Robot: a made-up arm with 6 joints.
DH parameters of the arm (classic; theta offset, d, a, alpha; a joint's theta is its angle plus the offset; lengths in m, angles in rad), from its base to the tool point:
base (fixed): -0.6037 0 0.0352 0
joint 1: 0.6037 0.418 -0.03 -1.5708
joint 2: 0.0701 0 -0.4 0
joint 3: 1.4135 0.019 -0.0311 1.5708
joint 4: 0 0.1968 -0.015 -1.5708
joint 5: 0 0.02 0.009 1.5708
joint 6: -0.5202 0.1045 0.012 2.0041
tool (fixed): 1.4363 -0.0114 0 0
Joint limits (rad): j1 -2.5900..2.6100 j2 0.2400..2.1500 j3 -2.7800..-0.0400 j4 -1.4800..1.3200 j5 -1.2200..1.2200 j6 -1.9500..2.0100
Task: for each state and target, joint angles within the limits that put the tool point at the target. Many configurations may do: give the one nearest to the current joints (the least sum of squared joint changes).
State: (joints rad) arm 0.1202 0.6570 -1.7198 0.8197 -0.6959 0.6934
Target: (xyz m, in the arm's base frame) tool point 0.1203 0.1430 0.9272
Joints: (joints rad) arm 0.9122 1.3035 -1.3575 0.6192 -0.3132 0.6823
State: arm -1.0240 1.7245 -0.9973 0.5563 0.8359 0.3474
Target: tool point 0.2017 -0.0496 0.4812
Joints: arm -0.6257 2.1285 -0.3763 0.4605 0.7222 0.3455
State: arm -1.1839 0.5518 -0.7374 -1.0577 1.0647 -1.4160
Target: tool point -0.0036 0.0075 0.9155
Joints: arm -1.2888 0.8809 -1.4348 -1.0652 0.5267 -1.4931
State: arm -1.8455 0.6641 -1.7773 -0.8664 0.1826 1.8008
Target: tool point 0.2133 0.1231 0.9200
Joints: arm -2.2943 0.5304 -1.5495 -0.8385 0.0973 1.8005
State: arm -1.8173 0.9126 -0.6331 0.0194 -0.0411 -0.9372
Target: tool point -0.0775 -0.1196 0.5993
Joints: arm -2.5804 1.3851 -0.4272 0.0019 -0.0226 -0.9884
